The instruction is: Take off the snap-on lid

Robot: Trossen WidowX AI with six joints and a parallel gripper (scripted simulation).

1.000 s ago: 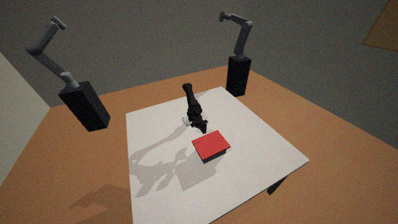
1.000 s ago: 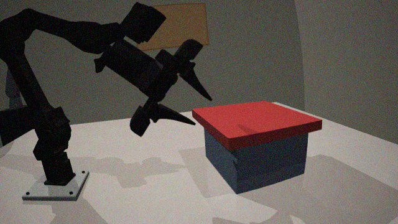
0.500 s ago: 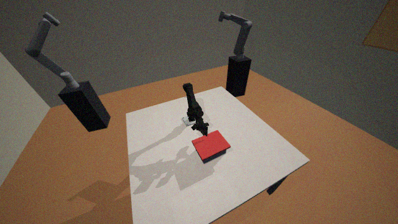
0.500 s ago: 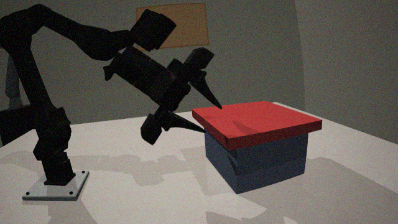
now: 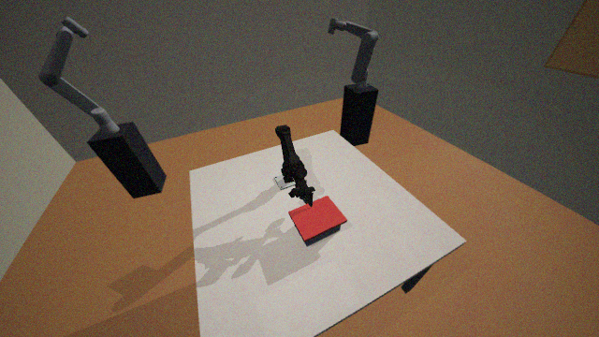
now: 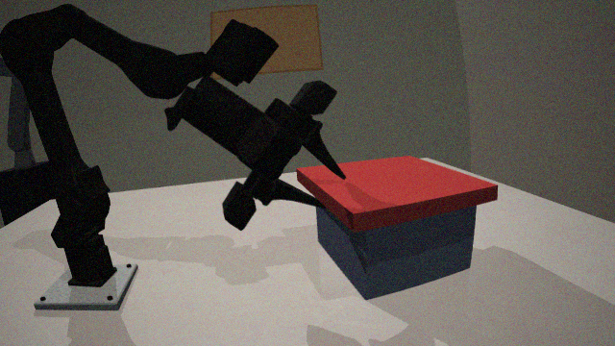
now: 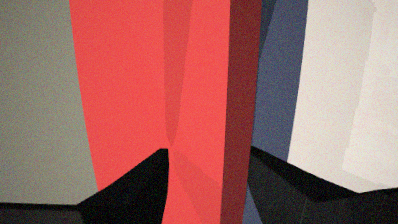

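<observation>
My gripper tip is now 70 mm short of the red lid, 10 mm to the right of it and 10 mm below it. Also, from my gripper tip: blue storage box: 70 mm ahead, 50 mm below, 10 mm to the left.
</observation>
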